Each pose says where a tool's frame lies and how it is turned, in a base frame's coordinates. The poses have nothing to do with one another.
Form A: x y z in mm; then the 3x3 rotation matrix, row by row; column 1 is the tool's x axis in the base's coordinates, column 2 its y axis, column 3 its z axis. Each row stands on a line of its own.
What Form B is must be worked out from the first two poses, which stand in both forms.
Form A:
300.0, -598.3, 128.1
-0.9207, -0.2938, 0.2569
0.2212, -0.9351, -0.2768
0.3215, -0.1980, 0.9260
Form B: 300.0, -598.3, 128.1, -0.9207, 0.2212, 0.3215, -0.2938, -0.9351, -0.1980
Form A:
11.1, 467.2, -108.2
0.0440, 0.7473, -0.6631
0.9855, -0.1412, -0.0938
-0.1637, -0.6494, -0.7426
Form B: 11.1, 467.2, -108.2, 0.0440, 0.9855, -0.1637, 0.7473, -0.1412, -0.6494
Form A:
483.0, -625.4, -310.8
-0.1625, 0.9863, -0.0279
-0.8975, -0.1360, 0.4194
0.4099, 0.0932, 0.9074
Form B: 483.0, -625.4, -310.8, -0.1625, -0.8975, 0.4099, 0.9863, -0.1360, 0.0932
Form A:
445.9, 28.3, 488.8
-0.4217, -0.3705, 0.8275
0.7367, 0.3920, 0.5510
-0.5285, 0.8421, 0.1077
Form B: 445.9, 28.3, 488.8, -0.4217, 0.7367, -0.5285, -0.3705, 0.3920, 0.8421
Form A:
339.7, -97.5, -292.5
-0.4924, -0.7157, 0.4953
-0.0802, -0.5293, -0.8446
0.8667, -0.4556, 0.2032
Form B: 339.7, -97.5, -292.5, -0.4924, -0.0802, 0.8667, -0.7157, -0.5293, -0.4556
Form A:
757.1, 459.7, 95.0
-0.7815, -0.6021, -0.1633
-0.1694, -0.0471, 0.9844
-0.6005, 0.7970, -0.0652
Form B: 757.1, 459.7, 95.0, -0.7815, -0.1694, -0.6005, -0.6021, -0.0471, 0.7970
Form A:
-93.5, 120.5, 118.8
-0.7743, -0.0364, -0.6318
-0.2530, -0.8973, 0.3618
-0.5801, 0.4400, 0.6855
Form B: -93.5, 120.5, 118.8, -0.7743, -0.2530, -0.5801, -0.0364, -0.8973, 0.4400
